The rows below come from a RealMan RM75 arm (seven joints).
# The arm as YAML. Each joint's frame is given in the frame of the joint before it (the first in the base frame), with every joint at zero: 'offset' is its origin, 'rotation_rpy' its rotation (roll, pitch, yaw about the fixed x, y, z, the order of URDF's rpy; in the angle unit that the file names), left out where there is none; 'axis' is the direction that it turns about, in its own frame. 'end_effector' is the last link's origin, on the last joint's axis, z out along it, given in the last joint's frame.
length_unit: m
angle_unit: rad
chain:
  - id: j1
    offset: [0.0, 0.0, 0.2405]
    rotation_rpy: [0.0, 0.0, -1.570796]
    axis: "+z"
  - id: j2
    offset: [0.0, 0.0, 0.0]
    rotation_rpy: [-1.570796, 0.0, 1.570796]
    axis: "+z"
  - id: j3
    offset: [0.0, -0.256, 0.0]
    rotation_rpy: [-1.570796, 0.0, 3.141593]
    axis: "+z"
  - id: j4
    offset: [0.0, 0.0, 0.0]
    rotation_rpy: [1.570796, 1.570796, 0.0]
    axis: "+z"
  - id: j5
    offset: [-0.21, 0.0, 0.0]
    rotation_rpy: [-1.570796, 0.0, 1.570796]
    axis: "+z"
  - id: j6
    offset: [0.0, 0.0, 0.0]
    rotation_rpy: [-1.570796, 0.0, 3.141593]
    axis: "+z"
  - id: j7
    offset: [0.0, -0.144, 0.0]
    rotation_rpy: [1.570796, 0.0, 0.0]
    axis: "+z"
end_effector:
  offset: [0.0, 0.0, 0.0]
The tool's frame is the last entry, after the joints.
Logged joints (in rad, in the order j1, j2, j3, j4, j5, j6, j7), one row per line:
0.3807 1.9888 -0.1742 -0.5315 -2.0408 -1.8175 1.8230
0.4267 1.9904 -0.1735 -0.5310 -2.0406 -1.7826 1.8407
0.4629 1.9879 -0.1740 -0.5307 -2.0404 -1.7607 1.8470
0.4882 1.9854 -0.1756 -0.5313 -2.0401 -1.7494 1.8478
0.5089 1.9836 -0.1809 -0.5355 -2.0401 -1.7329 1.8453
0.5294 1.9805 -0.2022 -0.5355 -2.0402 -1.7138 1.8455
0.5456 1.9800 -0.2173 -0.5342 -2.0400 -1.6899 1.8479
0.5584 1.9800 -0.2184 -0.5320 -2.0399 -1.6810 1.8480
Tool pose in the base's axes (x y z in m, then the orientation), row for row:
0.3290 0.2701 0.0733 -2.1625 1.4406 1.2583
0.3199 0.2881 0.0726 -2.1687 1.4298 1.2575
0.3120 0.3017 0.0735 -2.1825 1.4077 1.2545
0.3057 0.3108 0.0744 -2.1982 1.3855 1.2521
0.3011 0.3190 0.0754 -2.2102 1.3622 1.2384
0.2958 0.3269 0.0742 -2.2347 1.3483 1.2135
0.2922 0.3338 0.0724 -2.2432 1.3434 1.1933
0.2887 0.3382 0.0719 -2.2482 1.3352 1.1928
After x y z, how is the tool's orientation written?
As a rotation vector, in radians.
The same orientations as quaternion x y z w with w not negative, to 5 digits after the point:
-0.74298 0.49495 0.43232 0.12693
-0.74533 0.49139 0.43217 0.12746
-0.75045 0.48403 0.43136 0.12833
-0.75582 0.47638 0.43052 0.12827
-0.76163 0.46941 0.42675 0.13216
-0.76969 0.46439 0.41796 0.13129
-0.77351 0.46324 0.41148 0.13333
-0.77526 0.46043 0.41132 0.13339

